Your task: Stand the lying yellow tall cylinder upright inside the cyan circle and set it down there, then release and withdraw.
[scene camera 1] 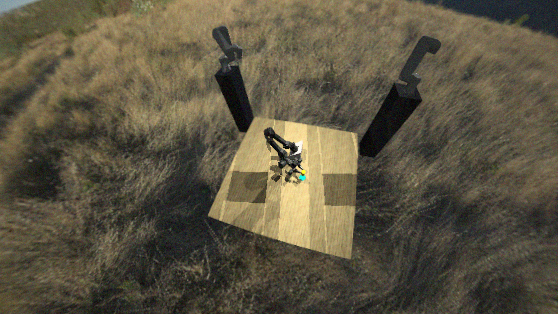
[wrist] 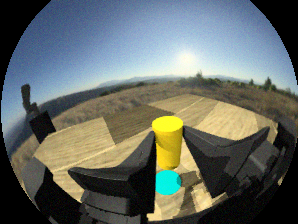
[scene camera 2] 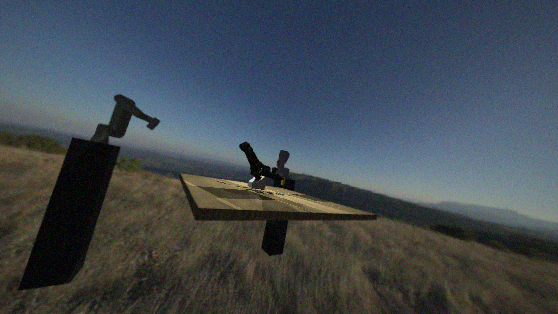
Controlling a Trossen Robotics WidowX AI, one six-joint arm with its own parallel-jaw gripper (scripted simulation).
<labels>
gripper: holds a yellow tall cylinder [wrist: 168, 130]
</labels>
